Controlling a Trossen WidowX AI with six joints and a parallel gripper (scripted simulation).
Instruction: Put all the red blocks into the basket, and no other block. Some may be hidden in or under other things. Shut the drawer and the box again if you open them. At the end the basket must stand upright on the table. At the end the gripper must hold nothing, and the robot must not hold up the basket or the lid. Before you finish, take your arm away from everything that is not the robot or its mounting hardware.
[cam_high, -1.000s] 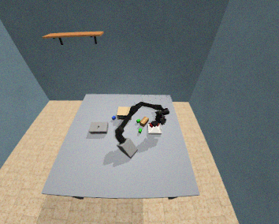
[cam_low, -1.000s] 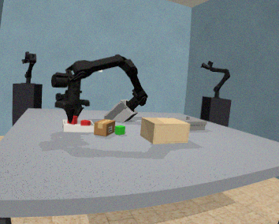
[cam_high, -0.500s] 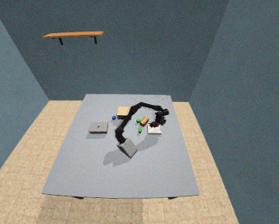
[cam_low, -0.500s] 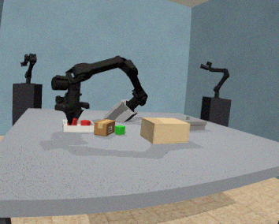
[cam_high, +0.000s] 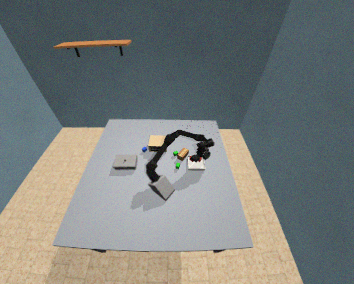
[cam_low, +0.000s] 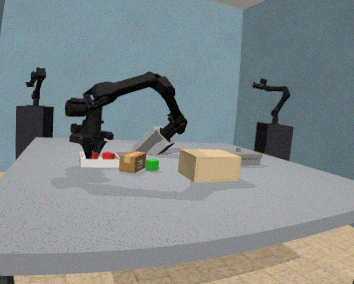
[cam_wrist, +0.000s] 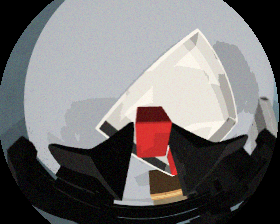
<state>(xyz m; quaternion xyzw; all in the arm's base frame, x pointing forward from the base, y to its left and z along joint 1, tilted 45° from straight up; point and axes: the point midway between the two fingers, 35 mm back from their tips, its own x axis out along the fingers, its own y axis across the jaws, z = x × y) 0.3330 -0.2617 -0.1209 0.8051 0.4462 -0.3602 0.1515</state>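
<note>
My gripper is now 4 cm past the white shallow basket, 2 cm to the right of it and 4 cm above it. The rest, counted from my hand: blue block (4 cm behind, 52 cm to the left, 3 cm below); then small brown box (1 cm ahead, 15 cm to the left, 2 cm below); then drawer unit (6 cm ahead, 41 cm to the left, 1 cm below).
</note>
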